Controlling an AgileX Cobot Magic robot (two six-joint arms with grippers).
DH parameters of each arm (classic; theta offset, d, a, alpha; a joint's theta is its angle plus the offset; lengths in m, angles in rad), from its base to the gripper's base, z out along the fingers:
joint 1: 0 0.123 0 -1.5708
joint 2: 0.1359 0 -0.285 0
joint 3: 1.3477 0 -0.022 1.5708
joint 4: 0 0.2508 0 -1.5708
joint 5: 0 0 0.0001 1.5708
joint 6: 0 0.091 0 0
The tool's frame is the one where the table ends.
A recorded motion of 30 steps. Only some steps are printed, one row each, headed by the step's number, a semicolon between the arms.
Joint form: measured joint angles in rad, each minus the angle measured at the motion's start. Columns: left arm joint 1, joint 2, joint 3, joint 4, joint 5, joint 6; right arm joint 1, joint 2, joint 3, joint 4, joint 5, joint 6.
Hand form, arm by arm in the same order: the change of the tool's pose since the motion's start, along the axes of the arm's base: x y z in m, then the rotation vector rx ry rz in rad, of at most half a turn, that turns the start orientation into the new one. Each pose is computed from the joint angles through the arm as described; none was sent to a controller.
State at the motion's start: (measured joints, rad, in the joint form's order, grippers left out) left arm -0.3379 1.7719 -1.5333 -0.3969 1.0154 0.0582; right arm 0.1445 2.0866 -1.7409 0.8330 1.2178 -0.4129
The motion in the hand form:
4: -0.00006 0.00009 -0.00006 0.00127 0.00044 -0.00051; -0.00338 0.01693 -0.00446 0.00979 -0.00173 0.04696
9: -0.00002 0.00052 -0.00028 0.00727 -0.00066 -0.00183; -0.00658 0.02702 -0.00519 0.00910 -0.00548 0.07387
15: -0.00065 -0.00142 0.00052 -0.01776 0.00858 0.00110; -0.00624 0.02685 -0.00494 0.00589 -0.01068 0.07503
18: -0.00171 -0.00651 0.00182 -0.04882 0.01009 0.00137; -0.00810 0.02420 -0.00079 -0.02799 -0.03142 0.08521
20: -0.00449 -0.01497 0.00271 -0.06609 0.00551 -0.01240; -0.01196 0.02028 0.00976 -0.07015 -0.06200 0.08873
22: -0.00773 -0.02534 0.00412 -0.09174 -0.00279 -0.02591; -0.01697 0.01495 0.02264 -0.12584 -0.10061 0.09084
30: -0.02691 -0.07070 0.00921 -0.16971 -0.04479 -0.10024; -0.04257 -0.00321 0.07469 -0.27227 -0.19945 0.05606
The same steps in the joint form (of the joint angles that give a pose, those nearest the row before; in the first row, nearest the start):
4: 0.0000 0.0000 0.0000 0.0011 0.0009 0.0000; 0.0378 0.0121 0.0000 0.0137 -0.0018 -0.0203
9: 0.0000 0.0000 0.0000 0.0073 0.0019 0.0000; 0.0618 0.0138 0.0000 0.0137 -0.0036 -0.0262
15: -0.0002 0.0000 0.0000 -0.0200 0.0027 0.0008; 0.0618 0.0138 -0.0018 0.0103 -0.0055 -0.0285
18: -0.0086 0.0000 0.0000 -0.0507 -0.0072 0.0008; 0.0618 -0.0010 -0.0017 -0.0280 -0.0055 -0.0285
20: -0.0297 0.0000 0.0000 -0.0662 -0.0191 0.0007; 0.0618 -0.0320 -0.0017 -0.0782 -0.0055 -0.0167
22: -0.0551 0.0000 0.0000 -0.0885 -0.0388 0.0008; 0.0619 -0.0705 -0.0017 -0.1438 -0.0055 -0.0015
30: -0.1778 0.0000 0.0000 -0.1466 -0.1241 0.0008; 0.0618 -0.2192 -0.0017 -0.3280 0.0243 0.0874

